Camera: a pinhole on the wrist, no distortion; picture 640 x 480 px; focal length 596.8 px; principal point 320.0 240.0 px. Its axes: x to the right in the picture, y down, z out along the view. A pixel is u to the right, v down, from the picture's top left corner.
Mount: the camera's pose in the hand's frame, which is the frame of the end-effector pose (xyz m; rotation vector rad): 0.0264 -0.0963 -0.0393 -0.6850 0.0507 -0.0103
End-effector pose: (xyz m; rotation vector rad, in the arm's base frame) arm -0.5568 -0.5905 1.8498 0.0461 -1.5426 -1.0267
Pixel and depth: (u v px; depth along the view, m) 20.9 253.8 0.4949
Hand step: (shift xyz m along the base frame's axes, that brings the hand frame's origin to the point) -0.1114 0.4467 0.0280
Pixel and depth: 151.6 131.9 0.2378
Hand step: -0.1235 0.1283 0.0114
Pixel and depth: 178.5 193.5 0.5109
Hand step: -0.1957 0.3776 0.1122
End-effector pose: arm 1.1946 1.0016 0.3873 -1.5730 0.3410 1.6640
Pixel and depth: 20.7 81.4 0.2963
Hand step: -0.2089 0.1065 0.1345
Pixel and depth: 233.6 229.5 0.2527
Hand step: -0.1563 0.0706 0.0083
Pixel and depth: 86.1 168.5 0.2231
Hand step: -0.1326 0.0695 0.0666
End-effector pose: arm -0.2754 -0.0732 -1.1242 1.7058 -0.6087 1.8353
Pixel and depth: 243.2 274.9 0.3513
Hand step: 0.0690 -0.2530 0.0247
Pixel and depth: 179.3 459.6 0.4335
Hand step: -0.0528 -0.3631 -0.0239
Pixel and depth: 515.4 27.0 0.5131
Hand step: 0.2832 -0.3496 0.2654
